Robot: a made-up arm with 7 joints. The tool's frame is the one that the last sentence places. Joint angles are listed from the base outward.
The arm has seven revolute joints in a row. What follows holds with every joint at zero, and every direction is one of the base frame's. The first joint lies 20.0 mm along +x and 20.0 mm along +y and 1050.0 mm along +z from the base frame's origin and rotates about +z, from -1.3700 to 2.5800 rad. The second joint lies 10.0 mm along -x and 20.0 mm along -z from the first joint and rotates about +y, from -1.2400 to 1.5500 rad. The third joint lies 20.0 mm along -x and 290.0 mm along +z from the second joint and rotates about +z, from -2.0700 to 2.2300 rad. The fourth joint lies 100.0 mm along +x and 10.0 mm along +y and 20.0 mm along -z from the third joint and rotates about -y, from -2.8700 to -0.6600 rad. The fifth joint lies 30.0 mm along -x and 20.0 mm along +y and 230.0 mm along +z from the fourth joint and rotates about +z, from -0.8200 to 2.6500 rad. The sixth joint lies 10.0 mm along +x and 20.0 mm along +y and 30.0 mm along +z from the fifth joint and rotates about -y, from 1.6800 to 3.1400 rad. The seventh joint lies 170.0 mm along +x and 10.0 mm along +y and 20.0 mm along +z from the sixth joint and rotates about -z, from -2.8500 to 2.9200 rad. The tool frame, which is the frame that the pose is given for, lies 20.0 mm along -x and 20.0 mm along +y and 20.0 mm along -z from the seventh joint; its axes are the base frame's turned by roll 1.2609, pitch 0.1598 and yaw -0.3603 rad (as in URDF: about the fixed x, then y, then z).
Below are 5 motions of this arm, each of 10 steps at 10 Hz.
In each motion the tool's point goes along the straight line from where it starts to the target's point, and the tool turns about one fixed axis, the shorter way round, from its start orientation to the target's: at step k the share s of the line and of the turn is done. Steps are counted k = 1, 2, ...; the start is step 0. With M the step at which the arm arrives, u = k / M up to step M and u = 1 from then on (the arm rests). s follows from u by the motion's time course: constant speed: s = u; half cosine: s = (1 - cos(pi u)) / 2; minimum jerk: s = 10 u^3 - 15 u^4 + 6 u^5.
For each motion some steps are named. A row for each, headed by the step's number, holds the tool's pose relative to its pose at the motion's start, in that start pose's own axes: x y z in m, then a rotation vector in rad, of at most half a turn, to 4 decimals.
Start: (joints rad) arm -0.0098 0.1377 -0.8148 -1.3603 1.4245 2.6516 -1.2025
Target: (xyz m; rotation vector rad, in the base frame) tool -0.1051 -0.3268 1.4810 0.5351 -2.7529 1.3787
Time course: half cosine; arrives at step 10
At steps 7, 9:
7: 0.0474 0.2572 0.1378 0.4235 -0.4955 0.9229
9: 0.0582 0.3160 0.1693 0.5204 -0.6088 1.1341

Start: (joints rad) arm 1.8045 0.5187 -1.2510 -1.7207 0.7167 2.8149 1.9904
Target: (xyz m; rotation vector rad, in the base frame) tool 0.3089 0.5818 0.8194 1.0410 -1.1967 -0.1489
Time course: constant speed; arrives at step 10
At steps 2, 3, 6, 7, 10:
2: 0.0571 -0.0803 0.0609 -0.0734 0.2237 0.2750
3: 0.0857 -0.1204 0.0914 -0.1102 0.3356 0.4125
6: 0.1714 -0.2409 0.1828 -0.2203 0.6712 0.8249
7: 0.2000 -0.2810 0.2133 -0.2571 0.7831 0.9624
10: 0.2857 -0.4015 0.3047 -0.3672 1.1187 1.3748

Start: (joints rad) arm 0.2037 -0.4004 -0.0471 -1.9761 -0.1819 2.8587 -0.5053
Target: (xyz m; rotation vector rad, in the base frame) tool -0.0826 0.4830 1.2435 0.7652 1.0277 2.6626
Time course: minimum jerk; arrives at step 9
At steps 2, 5, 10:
2: -0.0149 0.0253 -0.0280 0.1122 0.1026 0.0682
5: -0.1174 0.2001 -0.2211 0.8858 0.8100 0.5382
10: -0.1946 0.3316 -0.3665 1.4682 1.3426 0.8921

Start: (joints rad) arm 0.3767 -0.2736 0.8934 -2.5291 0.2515 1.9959 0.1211
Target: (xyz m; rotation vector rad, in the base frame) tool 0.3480 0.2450 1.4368 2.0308 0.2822 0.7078
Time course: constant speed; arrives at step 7
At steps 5, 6, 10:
5: 0.0062 0.1449 0.3277 0.6412 -0.0286 0.6055
6: 0.0074 0.1739 0.3932 0.7695 -0.0343 0.7265
10: 0.0086 0.2029 0.4588 0.8977 -0.0401 0.8476

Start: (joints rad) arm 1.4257 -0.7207 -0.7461 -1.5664 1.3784 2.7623 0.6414
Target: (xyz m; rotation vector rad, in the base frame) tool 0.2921 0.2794 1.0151 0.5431 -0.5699 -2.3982
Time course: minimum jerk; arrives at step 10
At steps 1, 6, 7, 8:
1: 0.0030 -0.0008 0.0042 -0.0046 -0.0143 0.0122
6: 0.2411 -0.0615 0.3360 -0.3668 -1.1387 0.9737
7: 0.2956 -0.0754 0.4120 -0.4498 -1.3962 1.1939
8: 0.3327 -0.0848 0.4637 -0.5063 -1.5716 1.3439

